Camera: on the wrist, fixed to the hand. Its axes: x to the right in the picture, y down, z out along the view.
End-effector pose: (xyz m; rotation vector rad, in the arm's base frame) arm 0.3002 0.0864 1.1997 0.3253 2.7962 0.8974
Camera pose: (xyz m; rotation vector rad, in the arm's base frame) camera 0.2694 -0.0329 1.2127 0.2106 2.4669 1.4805
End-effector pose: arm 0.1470 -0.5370 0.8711 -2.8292 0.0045 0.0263
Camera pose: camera 0.1457 -0.4755 0.9787 2.9884 0.0525 -0.0429
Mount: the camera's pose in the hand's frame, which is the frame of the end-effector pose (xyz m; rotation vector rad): -0.0033 -0.0916 -0.0834 -0.4650 -0.0153 -0.0322
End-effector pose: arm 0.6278 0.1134 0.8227 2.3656 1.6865 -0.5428
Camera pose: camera 0.5563 0.1711 0.9059 1.9982 1.6311 -0.1466
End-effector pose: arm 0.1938 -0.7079 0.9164 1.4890 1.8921 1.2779
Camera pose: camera 0.0815 -0.7452 0.8796 1.2127 1.4656 1.5525
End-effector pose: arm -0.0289 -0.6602 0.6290 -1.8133 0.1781 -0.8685
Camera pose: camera -0.1092 -0.6829 0.7206 -2.2578 0.3659 -0.8856
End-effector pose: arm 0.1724 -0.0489 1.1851 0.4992 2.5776 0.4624
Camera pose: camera 0.1090 -0.1499 1.2189 0.2923 2.3490 1.0059
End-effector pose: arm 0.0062 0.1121 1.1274 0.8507 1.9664 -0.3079
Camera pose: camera -0.1101 0.0880 1.1628 0.5128 1.9282 0.1248
